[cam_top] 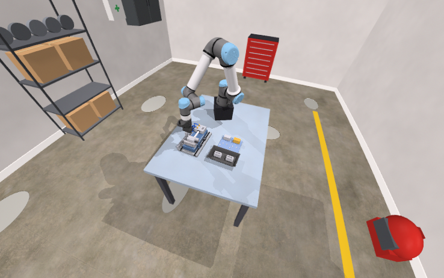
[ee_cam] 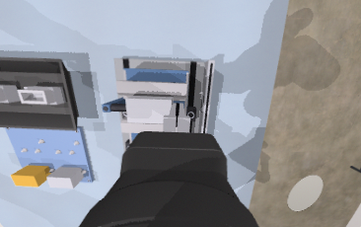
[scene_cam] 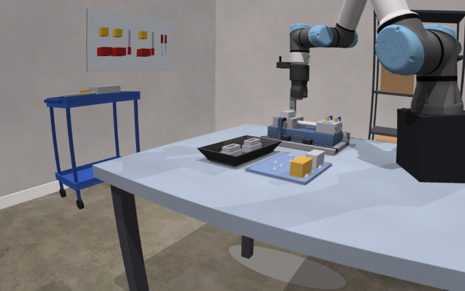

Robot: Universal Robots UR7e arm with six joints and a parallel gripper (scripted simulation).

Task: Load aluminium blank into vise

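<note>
Now: the vise 80 mm below my hand, 70 mm behind it and 50 mm to the left of it. Also, from my hand: brass blank 410 mm to the left, 150 mm behind, 100 mm below.
</note>
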